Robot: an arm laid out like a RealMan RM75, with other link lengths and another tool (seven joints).
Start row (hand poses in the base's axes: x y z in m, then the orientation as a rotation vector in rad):
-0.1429, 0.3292, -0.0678, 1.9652, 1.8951, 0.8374
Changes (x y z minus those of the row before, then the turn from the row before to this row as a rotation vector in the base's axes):
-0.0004, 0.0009, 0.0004, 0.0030, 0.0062, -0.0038
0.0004, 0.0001, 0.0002, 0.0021, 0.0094, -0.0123
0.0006, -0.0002, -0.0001, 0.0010, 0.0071, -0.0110
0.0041, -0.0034, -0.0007, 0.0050, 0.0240, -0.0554
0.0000, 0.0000, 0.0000, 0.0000, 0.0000, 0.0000
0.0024, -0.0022, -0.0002, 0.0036, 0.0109, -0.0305
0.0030, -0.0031, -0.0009, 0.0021, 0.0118, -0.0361
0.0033, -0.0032, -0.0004, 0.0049, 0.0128, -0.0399
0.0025, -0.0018, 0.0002, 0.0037, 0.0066, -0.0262
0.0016, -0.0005, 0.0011, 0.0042, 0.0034, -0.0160
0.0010, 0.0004, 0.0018, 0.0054, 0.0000, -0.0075
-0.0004, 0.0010, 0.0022, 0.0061, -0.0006, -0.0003
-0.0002, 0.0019, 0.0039, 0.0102, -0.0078, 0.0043
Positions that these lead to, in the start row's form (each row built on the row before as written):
-0.1433, 0.3301, -0.0674, 1.9748, 1.8940, 0.8345
-0.1429, 0.3302, -0.0672, 1.9930, 1.8850, 0.8256
-0.1423, 0.3300, -0.0673, 2.0077, 1.8762, 0.8178
-0.1382, 0.3266, -0.0680, 2.0716, 1.8242, 0.7878
-0.1382, 0.3266, -0.0680, 2.0716, 1.8242, 0.7878
-0.1358, 0.3244, -0.0682, 2.1048, 1.7937, 0.7740
-0.1328, 0.3213, -0.0691, 2.1413, 1.7565, 0.7561
-0.1295, 0.3181, -0.0695, 2.1823, 1.7145, 0.7389
-0.1270, 0.3163, -0.0693, 2.2077, 1.6857, 0.7297
-0.1254, 0.3158, -0.0682, 2.2239, 1.6677, 0.7266
-0.1244, 0.3162, -0.0664, 2.2326, 1.6584, 0.7301
-0.1248, 0.3172, -0.0642, 2.2365, 1.6577, 0.7367
-0.1250, 0.3191, -0.0603, 2.2348, 1.6594, 0.7556

